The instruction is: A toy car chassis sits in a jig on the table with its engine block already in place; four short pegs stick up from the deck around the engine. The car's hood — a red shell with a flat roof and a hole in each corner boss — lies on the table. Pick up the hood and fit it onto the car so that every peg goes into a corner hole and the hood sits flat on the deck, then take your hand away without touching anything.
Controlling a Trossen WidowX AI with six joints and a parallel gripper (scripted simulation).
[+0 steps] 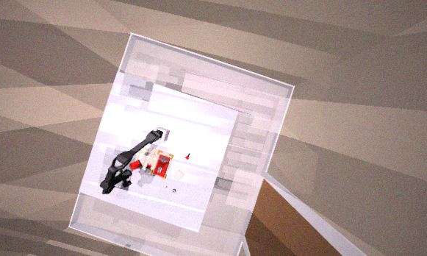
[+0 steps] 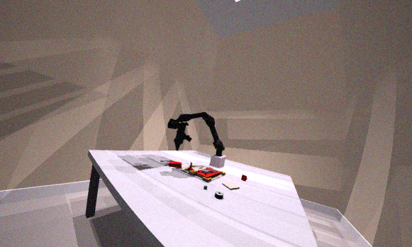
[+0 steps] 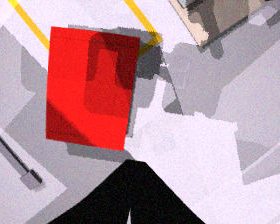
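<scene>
My gripper tip is now 3 cm past the red hood, 3 cm to the left of it and 11 cm above it. The rest, counted from my gripper tip: jig (12 cm behind, 20 cm to the left, 11 cm below); then grey bit (7 cm ahead, 34 cm to the left, 11 cm below); then engine block (8 cm behind, 23 cm to the left, 10 cm below).
</scene>
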